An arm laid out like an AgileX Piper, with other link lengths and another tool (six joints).
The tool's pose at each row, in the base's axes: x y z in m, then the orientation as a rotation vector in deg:
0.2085, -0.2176, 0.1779, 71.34, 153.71, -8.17
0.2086, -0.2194, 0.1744, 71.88, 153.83, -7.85
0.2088, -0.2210, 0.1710, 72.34, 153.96, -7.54
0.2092, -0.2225, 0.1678, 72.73, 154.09, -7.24
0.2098, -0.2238, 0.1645, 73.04, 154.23, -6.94
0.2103, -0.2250, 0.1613, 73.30, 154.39, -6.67
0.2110, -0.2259, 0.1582, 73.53, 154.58, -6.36
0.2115, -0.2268, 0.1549, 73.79, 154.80, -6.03
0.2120, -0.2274, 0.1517, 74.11, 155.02, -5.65
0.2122, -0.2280, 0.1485, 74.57, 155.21, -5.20
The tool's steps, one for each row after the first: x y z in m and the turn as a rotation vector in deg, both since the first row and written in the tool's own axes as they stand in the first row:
-0.0007, -0.0010, 0.0037, -0.04, 0.39, 0.30
-0.0013, -0.0019, 0.0073, -0.08, 0.75, 0.54
-0.0021, -0.0025, 0.0108, -0.14, 1.09, 0.75
-0.0027, -0.0029, 0.0143, -0.21, 1.40, 0.90
-0.0033, -0.0032, 0.0177, -0.26, 1.70, 1.02
-0.0038, -0.0032, 0.0209, -0.34, 2.02, 1.11
-0.0041, -0.0034, 0.0244, -0.41, 2.39, 1.21
-0.0042, -0.0034, 0.0277, -0.49, 2.79, 1.35
-0.0041, -0.0036, 0.0309, -0.60, 3.25, 1.58

